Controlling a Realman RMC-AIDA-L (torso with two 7-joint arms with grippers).
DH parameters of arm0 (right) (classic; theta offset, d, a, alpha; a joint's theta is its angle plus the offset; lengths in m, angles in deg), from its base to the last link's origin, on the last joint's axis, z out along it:
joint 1: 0 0.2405 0 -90
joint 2: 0 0 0 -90
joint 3: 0 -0.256 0 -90
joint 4: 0 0 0 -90
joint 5: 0 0.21 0 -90
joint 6: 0 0 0 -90
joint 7: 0 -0.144 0 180
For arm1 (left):
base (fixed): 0 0 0 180
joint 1: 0 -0.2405 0 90
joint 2: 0 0 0 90
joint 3: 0 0.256 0 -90
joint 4: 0 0 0 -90
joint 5: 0 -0.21 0 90
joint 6: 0 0 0 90
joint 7: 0 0.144 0 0
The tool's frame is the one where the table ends.
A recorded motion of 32 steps. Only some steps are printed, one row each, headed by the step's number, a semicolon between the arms.
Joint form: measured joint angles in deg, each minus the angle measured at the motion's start. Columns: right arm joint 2, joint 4, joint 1, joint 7, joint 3, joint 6, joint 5; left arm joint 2, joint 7, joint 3, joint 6, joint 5, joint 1, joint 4.
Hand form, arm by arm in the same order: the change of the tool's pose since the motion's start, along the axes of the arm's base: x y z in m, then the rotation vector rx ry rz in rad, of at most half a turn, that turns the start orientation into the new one. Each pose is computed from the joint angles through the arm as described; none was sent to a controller.
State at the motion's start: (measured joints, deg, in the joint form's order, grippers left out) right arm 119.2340 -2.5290 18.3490 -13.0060 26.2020 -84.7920 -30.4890; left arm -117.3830 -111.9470 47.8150 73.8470 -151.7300 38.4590 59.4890
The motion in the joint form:
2: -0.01 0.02 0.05 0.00 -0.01 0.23 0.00; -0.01 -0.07 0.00 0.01 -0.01 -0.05 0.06
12: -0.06 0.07 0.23 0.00 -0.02 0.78 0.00; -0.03 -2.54 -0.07 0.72 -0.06 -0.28 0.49
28: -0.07 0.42 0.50 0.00 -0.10 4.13 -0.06; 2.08 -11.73 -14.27 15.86 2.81 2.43 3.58
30: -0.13 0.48 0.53 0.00 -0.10 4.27 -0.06; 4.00 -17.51 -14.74 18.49 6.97 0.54 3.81
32: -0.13 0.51 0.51 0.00 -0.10 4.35 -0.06; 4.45 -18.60 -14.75 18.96 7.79 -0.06 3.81
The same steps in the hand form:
2: 0.0003 0.0005 -0.0001 -0.0020 0.0012 -0.0020; -0.0002 -0.0002 0.0001 0.0008 -0.0003 0.0013
12: 0.0007 0.0021 -0.0003 -0.0067 0.0034 -0.0055; -0.0007 -0.0021 0.0008 0.0093 -0.0214 0.0393
28: 0.0062 0.0057 -0.0036 -0.0371 0.0211 -0.0406; 0.0115 -0.0143 0.0411 0.0384 -0.3016 0.2292
30: 0.0065 0.0061 -0.0030 -0.0377 0.0202 -0.0414; 0.0066 -0.0223 0.0543 0.0604 -0.3987 0.3165
32: 0.0067 0.0061 -0.0030 -0.0382 0.0204 -0.0426; 0.0041 -0.0248 0.0572 0.0650 -0.4154 0.3363

